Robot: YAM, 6 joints.
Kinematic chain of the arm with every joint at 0, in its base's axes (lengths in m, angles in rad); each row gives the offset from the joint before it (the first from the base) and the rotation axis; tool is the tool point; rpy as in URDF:
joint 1: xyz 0 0 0.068 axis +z
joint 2: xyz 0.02 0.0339 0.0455 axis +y
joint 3: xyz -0.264 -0.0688 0 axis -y
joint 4: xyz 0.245 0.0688 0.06 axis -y
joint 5: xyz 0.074 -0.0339 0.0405 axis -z
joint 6: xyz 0.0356 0 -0.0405 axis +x
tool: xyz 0 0 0 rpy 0 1.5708 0
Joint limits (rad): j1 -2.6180..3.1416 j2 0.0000..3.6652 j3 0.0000..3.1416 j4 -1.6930..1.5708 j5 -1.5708..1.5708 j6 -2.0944..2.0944
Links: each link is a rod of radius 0.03 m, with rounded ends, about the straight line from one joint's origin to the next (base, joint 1, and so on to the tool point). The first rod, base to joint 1, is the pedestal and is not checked.
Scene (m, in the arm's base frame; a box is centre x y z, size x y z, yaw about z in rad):
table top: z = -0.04
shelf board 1: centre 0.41 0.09 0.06 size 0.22 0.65 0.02 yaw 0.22
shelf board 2: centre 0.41 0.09 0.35 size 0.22 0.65 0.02 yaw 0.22
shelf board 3: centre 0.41 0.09 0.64 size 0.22 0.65 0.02 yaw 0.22
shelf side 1: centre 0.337 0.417 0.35 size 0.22 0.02 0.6 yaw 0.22
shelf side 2: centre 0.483 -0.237 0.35 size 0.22 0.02 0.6 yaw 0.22
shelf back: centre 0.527 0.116 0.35 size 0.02 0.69 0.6 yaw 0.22
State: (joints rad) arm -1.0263 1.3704 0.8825 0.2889 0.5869 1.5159
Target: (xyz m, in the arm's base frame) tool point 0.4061 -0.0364 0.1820
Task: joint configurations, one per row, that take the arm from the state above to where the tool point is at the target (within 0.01 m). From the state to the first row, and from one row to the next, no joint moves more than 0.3 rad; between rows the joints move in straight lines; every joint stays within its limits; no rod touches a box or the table.
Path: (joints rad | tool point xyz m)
1: -0.7822 1.4976 0.9308 0.2989 0.5580 1.5159 | 0.2280 -0.2531 0.2683
2: -0.5380 1.6248 0.9791 0.3088 0.5292 1.5159 | 0.3041 -0.2024 0.2430
3: -0.2939 1.7520 1.0273 0.3188 0.5003 1.5159 | 0.3659 -0.1286 0.2141
4: -0.0497 1.8792 1.0756 0.3287 0.4715 1.5159 | 0.4061 -0.0364 0.1820

